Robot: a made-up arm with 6 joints.
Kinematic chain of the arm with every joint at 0, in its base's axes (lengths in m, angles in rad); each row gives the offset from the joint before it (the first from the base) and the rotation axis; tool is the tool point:
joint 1: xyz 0 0 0.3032 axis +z
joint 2: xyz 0 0 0 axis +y
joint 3: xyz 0 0 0.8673 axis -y
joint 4: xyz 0 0 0 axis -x
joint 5: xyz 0.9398 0 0 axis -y
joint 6: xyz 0 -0.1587 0 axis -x
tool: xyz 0 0 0
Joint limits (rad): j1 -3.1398..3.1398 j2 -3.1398..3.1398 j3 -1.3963..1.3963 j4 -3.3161..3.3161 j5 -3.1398..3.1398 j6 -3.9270..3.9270
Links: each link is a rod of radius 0.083 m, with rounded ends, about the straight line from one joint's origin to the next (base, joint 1, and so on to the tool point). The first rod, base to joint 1, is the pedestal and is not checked.
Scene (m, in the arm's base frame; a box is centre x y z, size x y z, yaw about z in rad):
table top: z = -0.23
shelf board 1: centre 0.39 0.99 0.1 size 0.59 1.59 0.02 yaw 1
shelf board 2: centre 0.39 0.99 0.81 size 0.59 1.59 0.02 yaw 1
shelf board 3: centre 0.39 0.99 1.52 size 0.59 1.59 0.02 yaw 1
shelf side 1: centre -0.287 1.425 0.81 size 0.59 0.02 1.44 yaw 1
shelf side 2: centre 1.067 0.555 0.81 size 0.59 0.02 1.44 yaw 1
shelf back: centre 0.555 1.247 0.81 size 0.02 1.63 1.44 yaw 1
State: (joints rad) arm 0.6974 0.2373 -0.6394 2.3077 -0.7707 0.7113
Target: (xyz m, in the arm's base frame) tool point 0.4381 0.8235 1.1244
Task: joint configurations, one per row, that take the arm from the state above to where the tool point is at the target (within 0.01 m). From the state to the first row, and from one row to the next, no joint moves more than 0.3 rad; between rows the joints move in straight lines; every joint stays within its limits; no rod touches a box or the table.
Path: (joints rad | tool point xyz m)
1: 0.5592 -0.0243 -0.8950 2.2885 -0.7707 0.7113 | 0.5175 0.4470 0.5285
2: 0.4210 -0.2859 -1.1506 2.2693 -0.7707 0.7113 | 0.3760 0.2802 0.4991
3: 0.5948 -0.3483 -0.9485 2.2863 -0.7707 0.7113 | 0.3949 0.3928 0.6865
4: 0.7686 -0.4108 -0.7464 2.3033 -0.7707 0.7113 | 0.3431 0.4794 0.9002
5: 0.9424 -0.4732 -0.5442 2.3204 -0.7707 0.7113 | 0.2361 0.5088 1.1244
6: 0.9557 -0.2478 -0.3704 2.3073 -0.7707 0.7113 | 0.3367 0.6613 1.1458
7: 0.9690 -0.0223 -0.1967 2.2942 -0.7707 0.7113 | 0.4381 0.8235 1.1244

